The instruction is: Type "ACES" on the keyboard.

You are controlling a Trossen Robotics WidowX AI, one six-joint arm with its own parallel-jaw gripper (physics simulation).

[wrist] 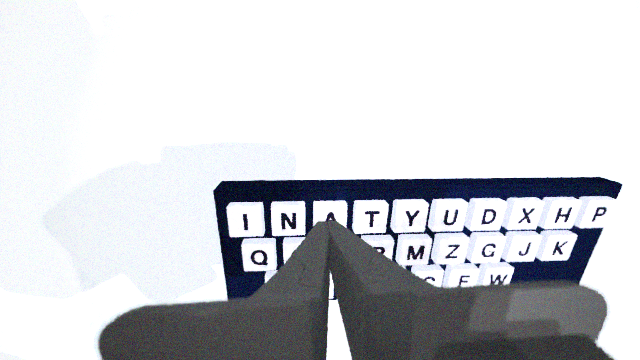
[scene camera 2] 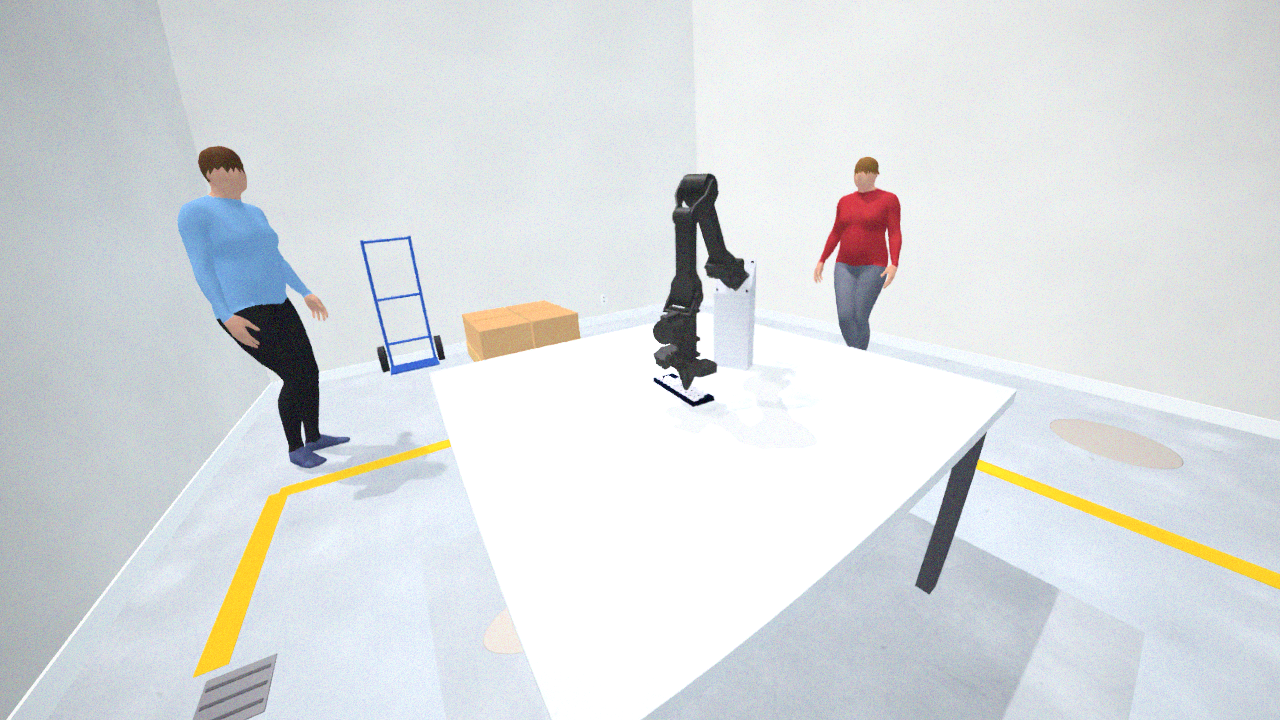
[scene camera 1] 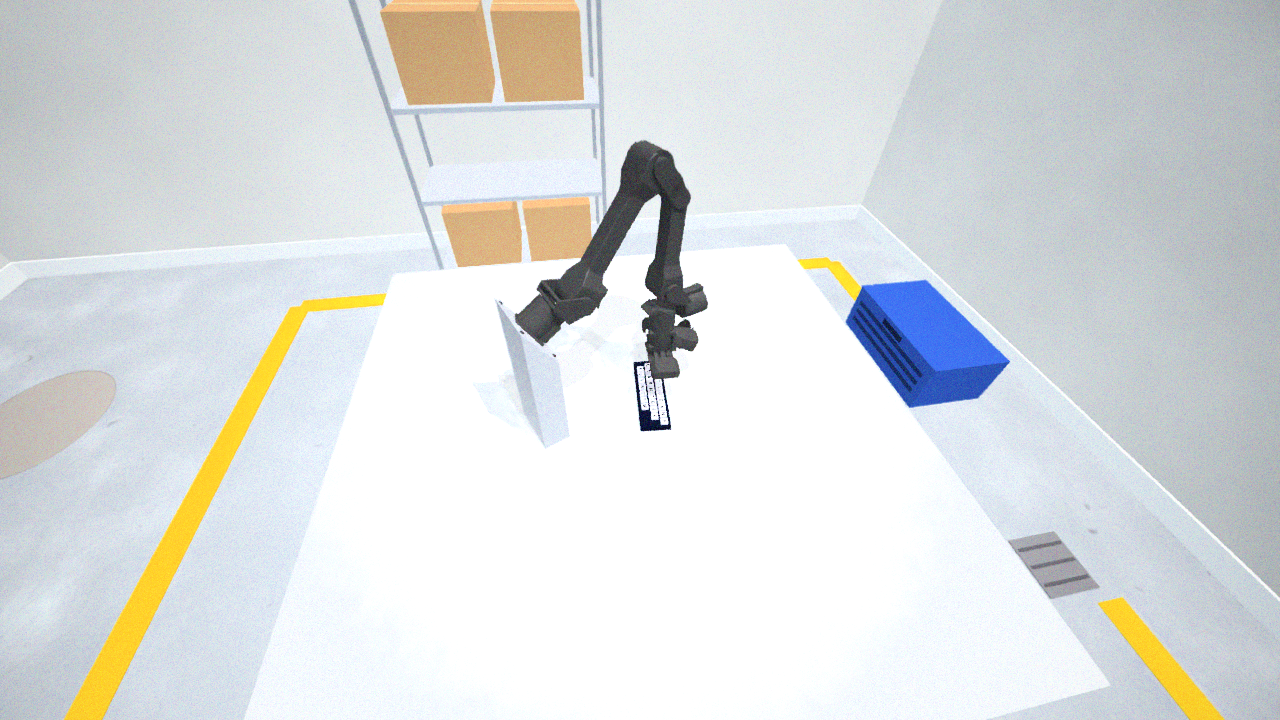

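Pixels of known places: gripper, fingertip midpoint: (wrist: 326, 230) (scene camera 2: 686, 389); arm's base at its link origin: (scene camera 2: 735, 277) (scene camera 1: 528, 330).
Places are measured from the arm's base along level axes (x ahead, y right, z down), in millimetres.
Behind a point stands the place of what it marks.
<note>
The dark blue keyboard (scene camera 1: 653, 398) @(x 218, y -123, z 268 mm) (scene camera 2: 700, 402) @(x 185, y -245, z 276 mm) (wrist: 400, 188) @(x 235, y -168, z 272 mm) with white letter keys lies flat on the white table (scene camera 1: 626, 555) @(x 250, y 239, z 283 mm) (scene camera 2: 760, 483) @(x 173, y -582, z 283 mm). My gripper (scene camera 1: 664, 374) @(x 210, y -198, z 257 mm) (scene camera 2: 687, 385) @(x 210, y -198, z 257 mm) (wrist: 326, 230) @(x 210, y -198, z 257 mm) is shut and empty and points down over the keyboard. In the wrist view its tips overlap the lower part of the A key (wrist: 324, 207) @(x 216, y -201, z 267 mm) in the top row; I cannot tell whether they touch it. The fingers hide the E key. The C key (wrist: 431, 274) @(x 197, y -132, z 267 mm) shows partly beside the right finger. The S key is mostly behind the left finger.
The arm's base is mounted on a white upright panel (scene camera 1: 541, 394) @(x 33, y 54, z 109 mm) (scene camera 2: 733, 331) @(x 13, y -25, z 161 mm) beside the keyboard. Beyond the table are a shelf rack (scene camera 1: 510, 183), a blue box (scene camera 1: 939, 322), cardboard boxes (scene camera 2: 510, 335), a blue hand truck (scene camera 2: 398, 296) and two people (scene camera 2: 237, 255) (scene camera 2: 863, 228).
</note>
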